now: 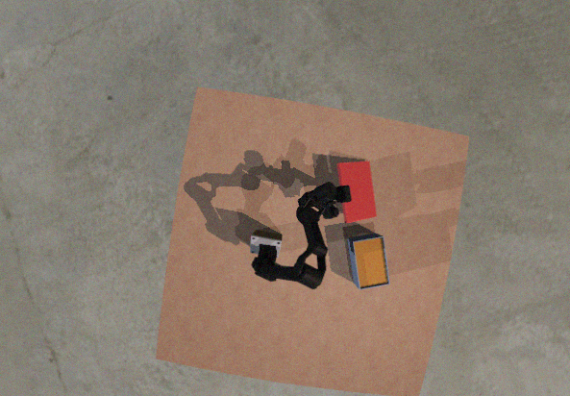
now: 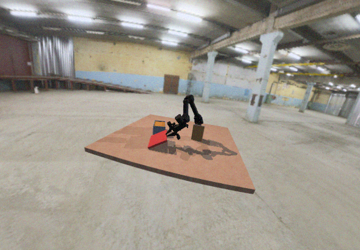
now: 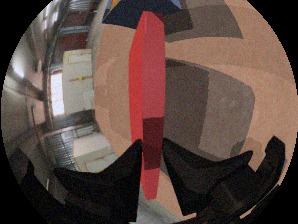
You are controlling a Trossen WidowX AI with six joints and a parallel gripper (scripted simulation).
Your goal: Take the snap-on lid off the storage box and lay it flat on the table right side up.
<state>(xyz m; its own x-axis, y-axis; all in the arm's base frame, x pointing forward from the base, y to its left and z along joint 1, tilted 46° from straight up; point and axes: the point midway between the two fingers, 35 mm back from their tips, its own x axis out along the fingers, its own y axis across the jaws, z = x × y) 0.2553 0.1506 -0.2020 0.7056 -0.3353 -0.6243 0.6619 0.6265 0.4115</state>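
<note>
Now: the red lid 70 mm ahead of my gripper tip, 20 mm to the left of it and 30 mm below it. Also, from my gripper tip: blue storage box: 150 mm ahead, 280 mm to the right, 40 mm below.
</note>
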